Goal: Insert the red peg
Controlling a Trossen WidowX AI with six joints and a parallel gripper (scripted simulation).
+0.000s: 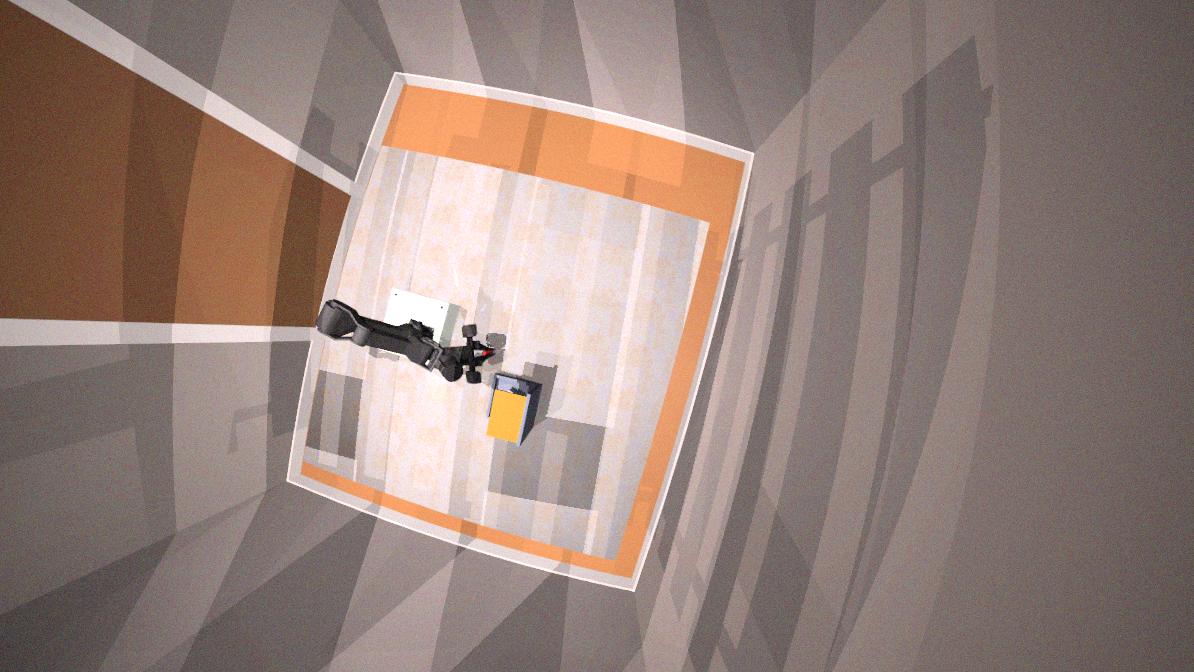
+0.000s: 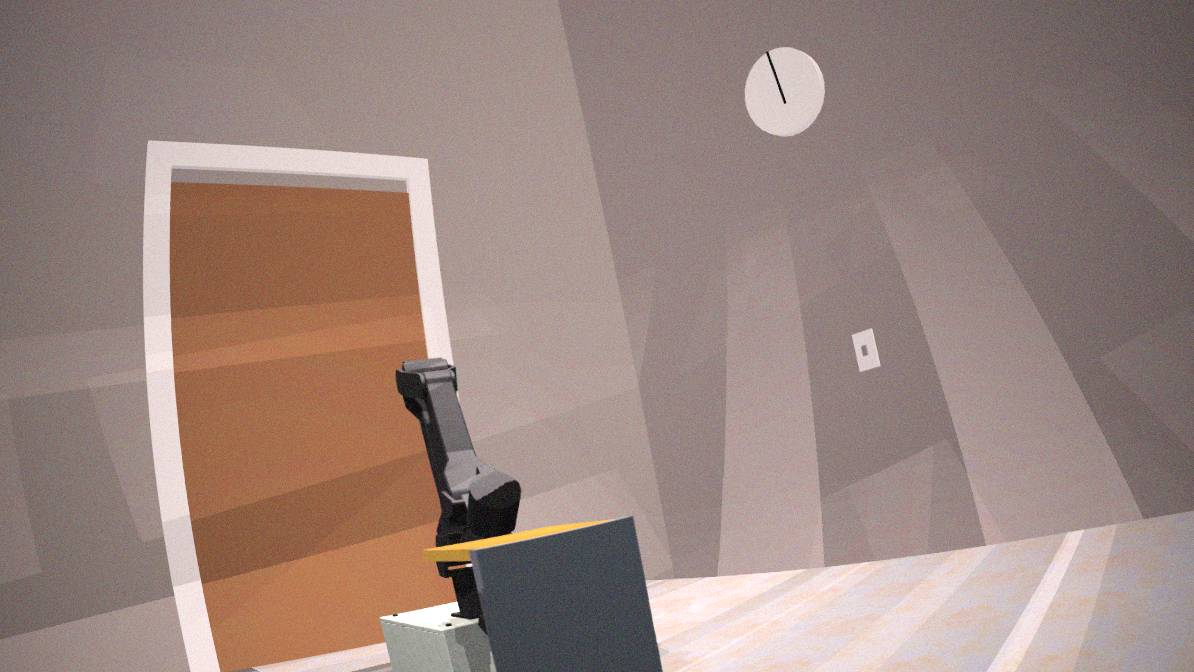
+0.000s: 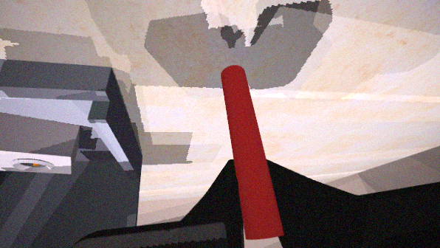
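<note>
Right now my gripper tip is 130 mm short of the orange roof, 150 mm to the left of it and 140 mm below it. The rest, counted from my gripper tip: red peg: 20 mm behind, 10 mm to the right, 10 mm below.
</note>
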